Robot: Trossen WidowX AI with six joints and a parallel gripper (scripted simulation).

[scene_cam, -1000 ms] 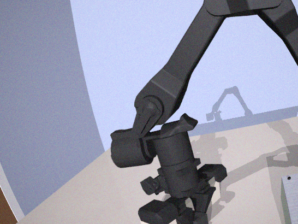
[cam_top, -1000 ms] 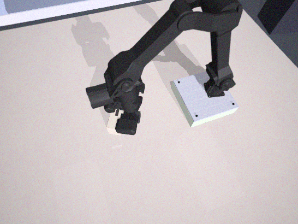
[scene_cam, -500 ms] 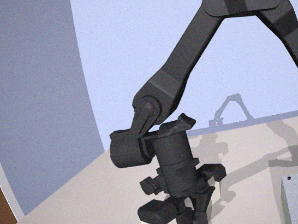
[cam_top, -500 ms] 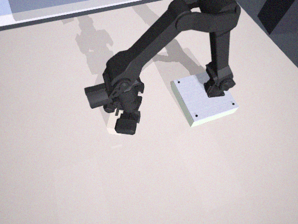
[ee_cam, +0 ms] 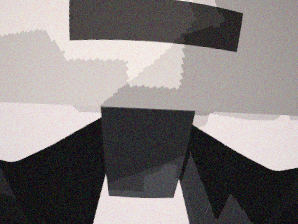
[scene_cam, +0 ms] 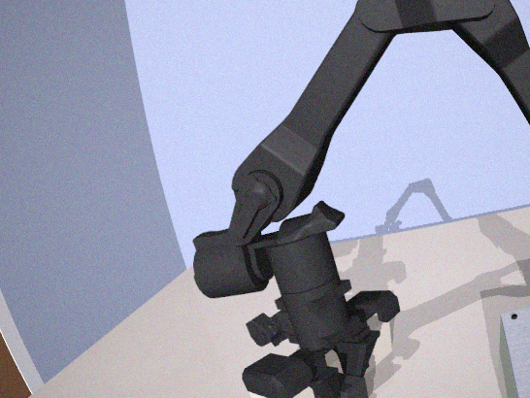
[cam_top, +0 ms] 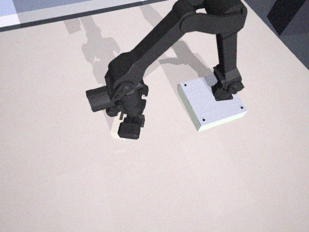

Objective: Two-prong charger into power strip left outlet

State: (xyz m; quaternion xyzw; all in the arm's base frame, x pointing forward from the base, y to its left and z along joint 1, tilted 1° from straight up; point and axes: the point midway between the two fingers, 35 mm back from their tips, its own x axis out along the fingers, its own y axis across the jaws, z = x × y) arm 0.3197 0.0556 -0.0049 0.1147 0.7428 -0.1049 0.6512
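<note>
The charger is 20 mm ahead of my gripper tip, 10 mm to the right of it and 10 mm above it.
</note>
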